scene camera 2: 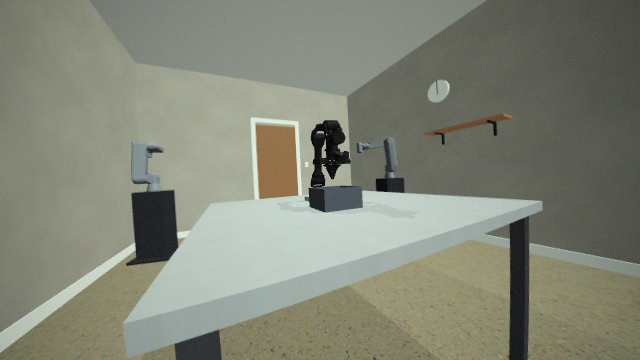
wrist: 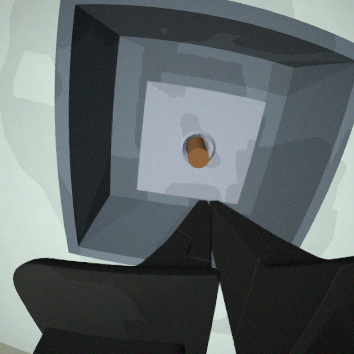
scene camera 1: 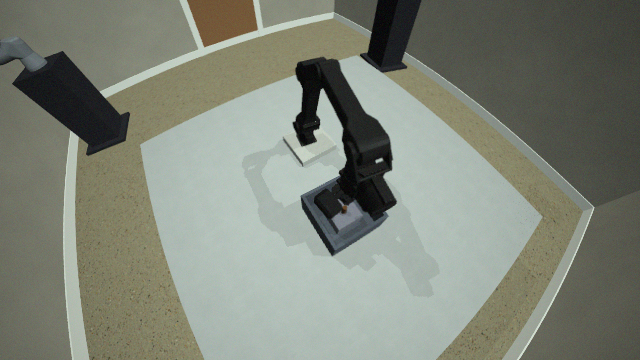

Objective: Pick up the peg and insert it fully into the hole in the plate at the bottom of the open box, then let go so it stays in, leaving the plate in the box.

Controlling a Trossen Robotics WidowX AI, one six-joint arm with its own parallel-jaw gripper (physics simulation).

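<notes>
The orange-brown peg stands in the round hole of the pale square plate, with its upper part showing above the plate. How deep it sits cannot be told. The plate lies on the floor of the open blue-grey box. My gripper is shut and empty, its fingertips together. In scene camera 2 they are above the box's rim. In the wrist view they are below the peg and apart from it. The peg and plate are hidden by the box walls in scene camera 2.
The box stands on the pale table. The arm's off-white base plate lies behind the box. Dark pedestals and a dark column stand beyond the table edges.
</notes>
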